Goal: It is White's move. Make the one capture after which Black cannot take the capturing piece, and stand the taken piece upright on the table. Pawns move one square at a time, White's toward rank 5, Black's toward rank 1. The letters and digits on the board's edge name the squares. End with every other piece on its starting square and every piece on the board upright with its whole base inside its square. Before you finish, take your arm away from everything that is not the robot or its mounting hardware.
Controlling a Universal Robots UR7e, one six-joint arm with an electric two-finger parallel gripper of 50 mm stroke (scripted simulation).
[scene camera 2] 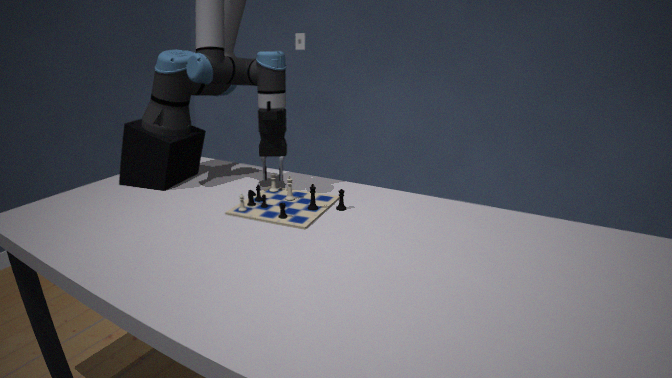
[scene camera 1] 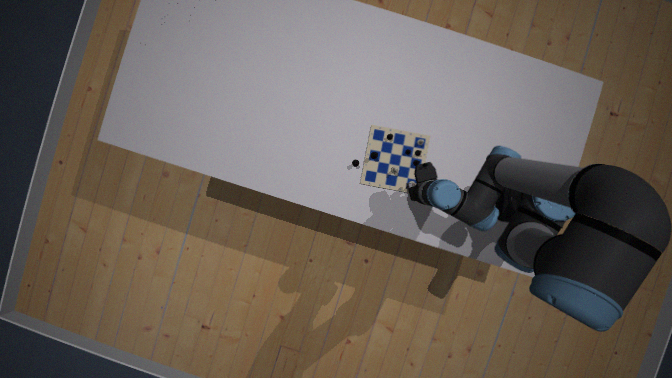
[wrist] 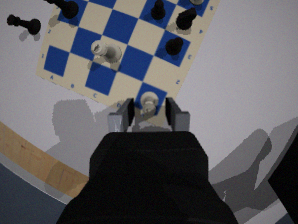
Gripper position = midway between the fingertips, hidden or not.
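You'd see my gripper (scene camera 2: 273, 179) in scene camera 2, and in the wrist view there's the gripper (wrist: 149, 106) again. There's also a blue-and-cream chessboard (scene camera 1: 376, 172), and the wrist view has that chessboard (wrist: 65, 58) too.
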